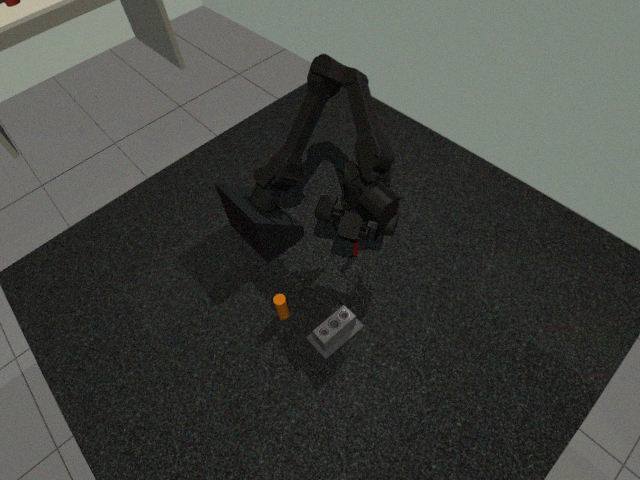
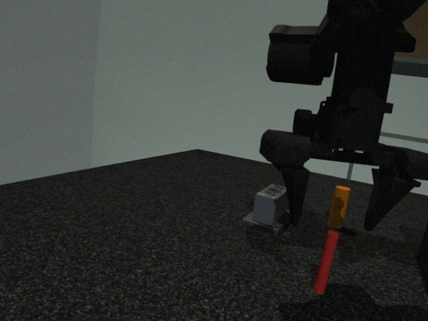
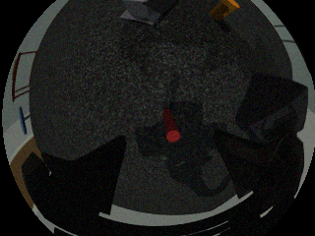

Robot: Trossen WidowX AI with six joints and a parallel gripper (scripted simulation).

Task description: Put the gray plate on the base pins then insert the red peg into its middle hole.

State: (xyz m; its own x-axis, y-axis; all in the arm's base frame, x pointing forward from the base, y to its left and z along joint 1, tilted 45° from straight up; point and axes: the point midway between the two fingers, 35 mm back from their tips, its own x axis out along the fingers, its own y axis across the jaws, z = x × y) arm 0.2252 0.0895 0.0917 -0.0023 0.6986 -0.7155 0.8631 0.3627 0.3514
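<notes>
The red peg lies 5 cm below my gripper tip. Round my gripper tip: gray plate (19 cm to the right, 13 cm ahead, 4 cm below); orange cylinder (25 cm to the right, 5 cm below, 1 cm ahead); gray base (19 cm to the right, 12 cm ahead, 8 cm below).
</notes>
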